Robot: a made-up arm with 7 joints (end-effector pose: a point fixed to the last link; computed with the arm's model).
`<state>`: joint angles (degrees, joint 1 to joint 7).
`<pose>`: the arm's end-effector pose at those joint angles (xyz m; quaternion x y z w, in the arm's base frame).
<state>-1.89 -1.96 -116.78 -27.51 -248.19 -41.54 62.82</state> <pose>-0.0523 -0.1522 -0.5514 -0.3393 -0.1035 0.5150 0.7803</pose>
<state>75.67 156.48 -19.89 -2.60 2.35 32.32 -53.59</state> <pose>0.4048 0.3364 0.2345 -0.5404 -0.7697 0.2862 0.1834</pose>
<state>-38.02 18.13 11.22 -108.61 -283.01 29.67 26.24</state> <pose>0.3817 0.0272 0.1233 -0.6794 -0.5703 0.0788 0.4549</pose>
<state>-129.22 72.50 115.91 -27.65 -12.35 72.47 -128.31</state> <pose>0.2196 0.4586 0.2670 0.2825 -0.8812 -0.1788 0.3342</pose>
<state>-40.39 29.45 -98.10 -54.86 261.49 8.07 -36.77</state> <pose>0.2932 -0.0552 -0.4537 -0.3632 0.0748 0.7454 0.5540</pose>
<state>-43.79 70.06 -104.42 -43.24 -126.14 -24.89 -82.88</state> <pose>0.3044 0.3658 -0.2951 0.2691 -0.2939 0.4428 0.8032</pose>
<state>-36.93 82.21 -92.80 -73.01 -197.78 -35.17 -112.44</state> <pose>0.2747 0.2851 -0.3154 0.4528 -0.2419 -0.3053 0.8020</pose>
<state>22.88 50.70 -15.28 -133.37 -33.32 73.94 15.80</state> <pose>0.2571 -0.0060 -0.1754 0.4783 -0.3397 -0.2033 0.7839</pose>
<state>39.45 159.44 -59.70 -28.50 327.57 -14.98 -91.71</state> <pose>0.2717 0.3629 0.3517 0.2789 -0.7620 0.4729 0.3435</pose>
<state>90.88 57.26 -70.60 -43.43 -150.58 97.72 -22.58</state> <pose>-0.5400 0.1456 -0.0219 -0.2161 0.1833 0.9382 0.1985</pose>
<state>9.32 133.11 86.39 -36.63 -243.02 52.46 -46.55</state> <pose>0.0762 0.2523 0.5023 0.1460 -0.8561 -0.1781 0.4627</pose>
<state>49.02 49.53 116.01 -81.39 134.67 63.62 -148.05</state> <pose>-0.1906 0.4004 0.1970 0.7377 -0.4077 -0.3776 0.3835</pose>
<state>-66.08 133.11 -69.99 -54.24 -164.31 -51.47 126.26</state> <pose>0.1003 0.4775 0.2406 0.6942 0.3927 -0.1127 0.5926</pose>
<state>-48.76 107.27 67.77 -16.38 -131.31 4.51 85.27</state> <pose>-0.0167 0.5213 0.2500 0.7439 -0.4720 0.3282 0.3407</pose>
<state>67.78 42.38 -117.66 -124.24 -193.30 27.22 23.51</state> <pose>-0.2157 -0.2703 -0.0101 0.1697 -0.7809 -0.5706 0.1890</pose>
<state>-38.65 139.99 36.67 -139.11 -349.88 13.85 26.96</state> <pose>0.0932 -0.1826 0.2039 -0.5022 0.5996 0.6108 0.1232</pose>
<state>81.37 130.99 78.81 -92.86 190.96 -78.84 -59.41</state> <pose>0.4424 0.0931 0.0259 0.2463 -0.7138 0.3921 0.5254</pose>
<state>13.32 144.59 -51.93 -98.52 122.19 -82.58 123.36</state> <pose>0.1992 0.3839 -0.0493 -0.5708 -0.6242 0.3892 0.3648</pose>
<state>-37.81 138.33 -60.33 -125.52 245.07 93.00 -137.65</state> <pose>0.2754 0.2008 -0.0147 -0.4365 -0.7514 -0.3486 0.3513</pose>
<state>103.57 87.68 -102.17 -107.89 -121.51 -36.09 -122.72</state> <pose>-0.3671 -0.0555 0.1605 0.0656 0.9162 0.2943 0.2641</pose>
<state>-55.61 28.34 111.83 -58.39 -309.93 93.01 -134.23</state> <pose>0.2641 0.4308 -0.1811 0.1931 -0.8098 -0.2048 0.5149</pose>
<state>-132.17 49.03 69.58 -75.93 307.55 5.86 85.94</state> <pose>0.0218 0.3698 0.3346 0.3903 0.7361 -0.3749 0.4066</pose>
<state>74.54 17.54 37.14 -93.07 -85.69 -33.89 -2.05</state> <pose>-0.1646 0.3287 -0.2634 0.2647 0.0135 -0.6879 0.6757</pose>
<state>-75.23 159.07 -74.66 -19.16 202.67 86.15 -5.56</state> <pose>-0.3476 0.3783 0.2645 -0.2594 -0.8358 0.2733 0.3994</pose>
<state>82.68 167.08 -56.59 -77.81 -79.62 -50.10 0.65</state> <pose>0.1438 0.4726 -0.0218 0.6216 -0.5880 0.5126 0.0715</pose>
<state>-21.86 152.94 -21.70 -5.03 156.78 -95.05 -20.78</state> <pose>-0.1337 0.2748 0.4896 -0.4759 0.5378 -0.1161 0.6862</pose>
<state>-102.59 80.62 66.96 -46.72 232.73 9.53 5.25</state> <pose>0.0174 0.4762 0.2854 0.7934 -0.2685 0.3890 0.3834</pose>
